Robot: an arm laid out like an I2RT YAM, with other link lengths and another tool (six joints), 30 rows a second.
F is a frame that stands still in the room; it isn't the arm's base.
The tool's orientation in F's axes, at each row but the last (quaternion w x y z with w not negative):
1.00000, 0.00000, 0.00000, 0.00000
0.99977, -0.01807, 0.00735, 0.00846
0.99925, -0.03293, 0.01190, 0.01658
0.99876, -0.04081, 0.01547, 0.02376
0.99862, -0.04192, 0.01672, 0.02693
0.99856, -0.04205, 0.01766, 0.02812
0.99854, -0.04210, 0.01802, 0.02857
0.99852, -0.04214, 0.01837, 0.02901
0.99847, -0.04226, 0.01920, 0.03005
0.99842, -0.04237, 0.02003, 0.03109
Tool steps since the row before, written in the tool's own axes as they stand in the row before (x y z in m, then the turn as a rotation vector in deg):
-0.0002, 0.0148, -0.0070, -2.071, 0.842, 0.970
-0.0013, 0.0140, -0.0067, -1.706, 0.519, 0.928
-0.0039, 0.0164, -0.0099, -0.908, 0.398, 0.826
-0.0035, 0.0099, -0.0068, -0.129, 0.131, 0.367
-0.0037, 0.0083, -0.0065, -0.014, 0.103, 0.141
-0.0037, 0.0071, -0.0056, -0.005, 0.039, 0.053
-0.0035, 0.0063, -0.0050, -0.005, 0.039, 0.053
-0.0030, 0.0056, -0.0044, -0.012, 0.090, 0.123
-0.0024, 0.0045, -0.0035, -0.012, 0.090, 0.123
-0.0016, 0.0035, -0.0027, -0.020, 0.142, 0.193
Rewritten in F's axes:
-0.0002, 0.0148, -0.0070, -2.071, 0.842, 0.970
-0.0016, 0.0137, -0.0072, -1.701, 0.524, 0.934
-0.0047, 0.0156, -0.0109, -0.902, 0.422, 0.821
-0.0042, 0.0091, -0.0075, -0.125, 0.155, 0.359
-0.0044, 0.0075, -0.0070, -0.015, 0.114, 0.132
-0.0043, 0.0064, -0.0060, -0.005, 0.043, 0.050
-0.0040, 0.0056, -0.0054, -0.005, 0.043, 0.050
-0.0035, 0.0050, -0.0047, -0.013, 0.099, 0.115
-0.0028, 0.0040, -0.0038, -0.013, 0.099, 0.115
-0.0019, 0.0032, -0.0029, -0.022, 0.157, 0.181

